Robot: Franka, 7 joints.
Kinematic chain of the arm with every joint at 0, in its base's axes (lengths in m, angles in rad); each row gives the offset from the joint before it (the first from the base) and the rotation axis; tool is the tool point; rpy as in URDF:
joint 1: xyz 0 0 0.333 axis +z
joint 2: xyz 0 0 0 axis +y
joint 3: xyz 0 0 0.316 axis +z
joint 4: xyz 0.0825 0 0 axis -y
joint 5: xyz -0.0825 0 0.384 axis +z
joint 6: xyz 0 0 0 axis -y
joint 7: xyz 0.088 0 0 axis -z
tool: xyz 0 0 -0.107 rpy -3.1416 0 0
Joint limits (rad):
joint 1: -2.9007..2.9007
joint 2: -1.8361..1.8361
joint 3: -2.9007..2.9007
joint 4: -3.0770..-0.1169
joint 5: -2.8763..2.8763
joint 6: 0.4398..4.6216
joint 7: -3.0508..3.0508
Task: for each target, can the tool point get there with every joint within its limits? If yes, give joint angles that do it. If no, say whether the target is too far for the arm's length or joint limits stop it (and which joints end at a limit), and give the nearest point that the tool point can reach.
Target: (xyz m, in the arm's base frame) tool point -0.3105 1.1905 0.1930
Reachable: no: too far | nearest point -0.2151 0.8248 0.2360 | short by 0.380 m
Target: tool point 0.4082 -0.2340 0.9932
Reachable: yes | joints 1.4028 -0.1985 -1.4660 -1.0340 0.9939 3.1569 -0.7036
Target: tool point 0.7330 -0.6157 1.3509
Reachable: no: too far | nearest point 0.4500 -0.3780 0.9579 | short by 0.539 m
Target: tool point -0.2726 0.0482 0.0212
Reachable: yes | joints -1.8680 1.2886 -0.5237 -2.5215 -1.1697 1.7397 0.5632
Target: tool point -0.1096 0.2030 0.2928
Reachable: yes | joints 0.1589 0.7472 2.1095 -2.8001 2.4406 3.8048 2.3686
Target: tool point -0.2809 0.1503 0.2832
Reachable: yes | joints 1.4655 -1.3896 1.9684 -2.8128 1.9548 3.2192 0.3384
